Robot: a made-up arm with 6 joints. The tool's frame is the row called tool.
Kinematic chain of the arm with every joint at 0, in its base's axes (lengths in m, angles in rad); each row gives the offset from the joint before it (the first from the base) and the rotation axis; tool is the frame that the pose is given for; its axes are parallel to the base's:
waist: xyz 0 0 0.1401 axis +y
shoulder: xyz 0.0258 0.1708 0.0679 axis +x
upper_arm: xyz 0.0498 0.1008 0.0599 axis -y
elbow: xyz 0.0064 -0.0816 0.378 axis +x
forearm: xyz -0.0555 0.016 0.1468 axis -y
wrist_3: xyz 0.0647 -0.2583 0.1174 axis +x
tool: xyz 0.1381 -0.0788 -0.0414
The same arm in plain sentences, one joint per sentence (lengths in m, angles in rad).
The arm has six revolute joints in a row. What follows holds with every joint at zero, and every direction is one of the base frame's. The first joint lies 0.1401 m along +z from the base frame's origin and rotates about +y. The second joint lies 0.0258 m along +x and 0.1708 m along +y and 0.0679 m along +z from the first joint and rotates about +x. The third joint lies 0.0498 m along +x and 0.1008 m along +y and 0.0599 m along +z from the second joint and rotates about -y. The fourth joint lies 0.0064 m along +x and 0.0816 m along -y and 0.378 m along +z from the third joint and rotates about +x. The fifth joint lies 0.0555 m along -x and 0.016 m along +y and 0.1468 m along +z from the fourth joint and rotates about -y. The sixth joint lies 0.0647 m along +x and 0.2583 m along -y and 0.1174 m along +z from the fifth joint and rotates about +x. The tool frame, which is the frame that the pose is given for, lies 0.1381 m along +x and 0.0788 m along -y and 0.0414 m along -z from the sixth joint; its axes are parallel to the base frame's.
